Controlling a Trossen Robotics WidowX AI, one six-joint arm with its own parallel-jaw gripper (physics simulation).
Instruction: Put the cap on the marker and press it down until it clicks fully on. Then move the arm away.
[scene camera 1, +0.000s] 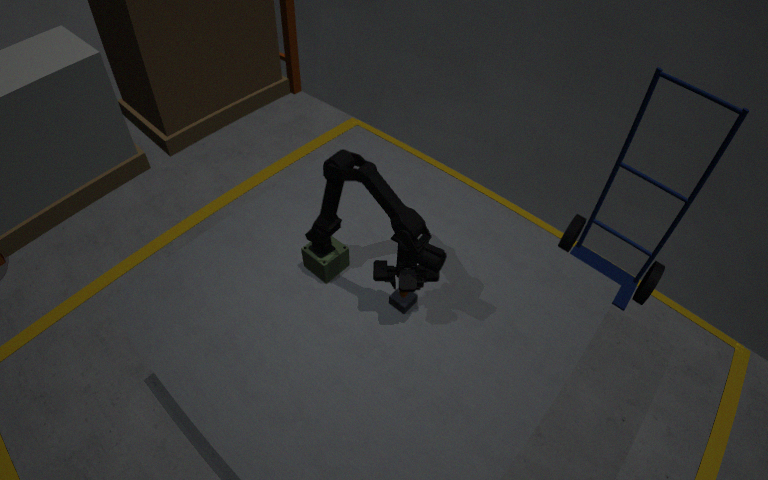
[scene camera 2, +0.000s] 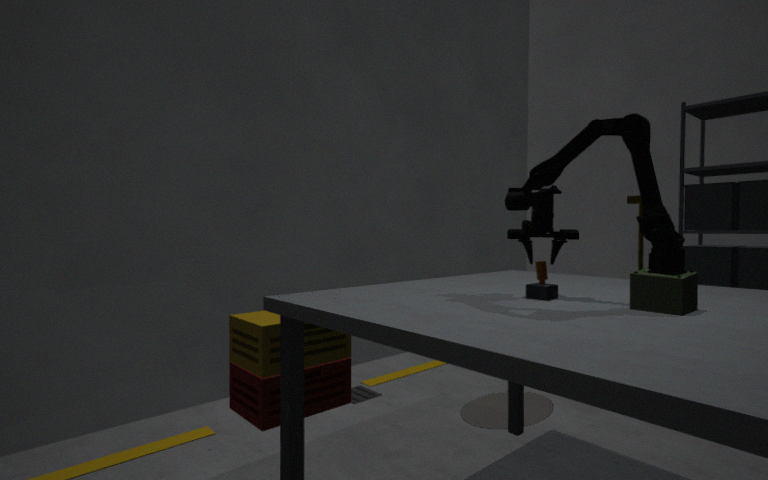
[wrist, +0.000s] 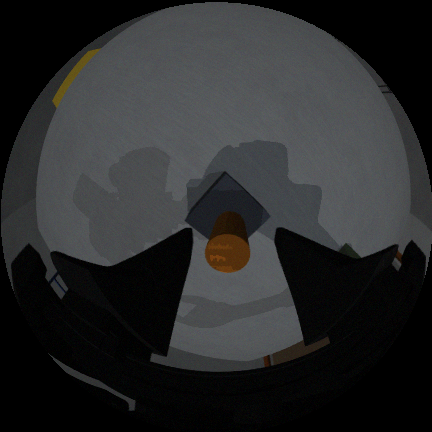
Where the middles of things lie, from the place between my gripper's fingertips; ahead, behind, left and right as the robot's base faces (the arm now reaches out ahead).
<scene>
Now: the orange cap (wrist: 227, 250) 1 cm to the left of my hand and 2 cm below it. Also, from my hand: dark square block (wrist: 225, 194): 1 cm behind, 1 cm to the left, 8 cm below.
</scene>
